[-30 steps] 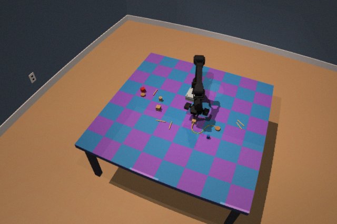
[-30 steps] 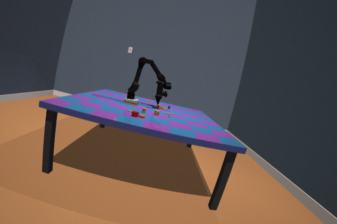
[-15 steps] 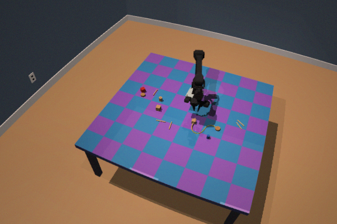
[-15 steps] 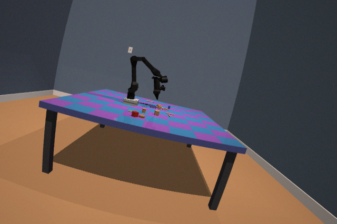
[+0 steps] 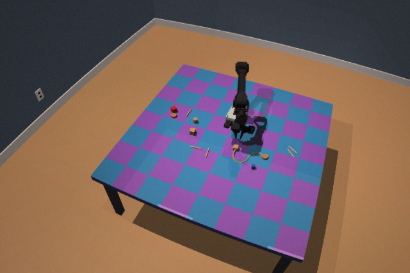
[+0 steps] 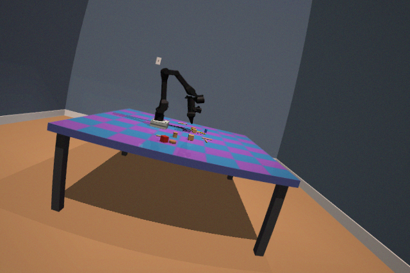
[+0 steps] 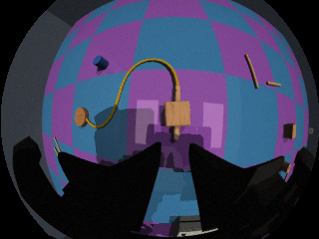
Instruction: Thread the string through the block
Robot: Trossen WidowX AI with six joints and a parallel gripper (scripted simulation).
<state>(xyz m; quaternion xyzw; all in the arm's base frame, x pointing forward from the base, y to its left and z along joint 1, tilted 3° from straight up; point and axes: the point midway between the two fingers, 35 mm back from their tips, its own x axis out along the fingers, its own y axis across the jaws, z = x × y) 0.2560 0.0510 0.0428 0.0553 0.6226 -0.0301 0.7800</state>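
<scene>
My gripper tip is now 60 mm above the thin wooden stick, 50 mm short of it and 10 mm to the left of it. The rest, counted from my gripper tip: wooden cylinder 320 mm to the right, 130 mm behind, 50 mm below; blue object 150 mm ahead, 130 mm to the left, 50 mm below; round wooden button 190 mm to the left, 60 mm below, 40 mm ahead.
</scene>
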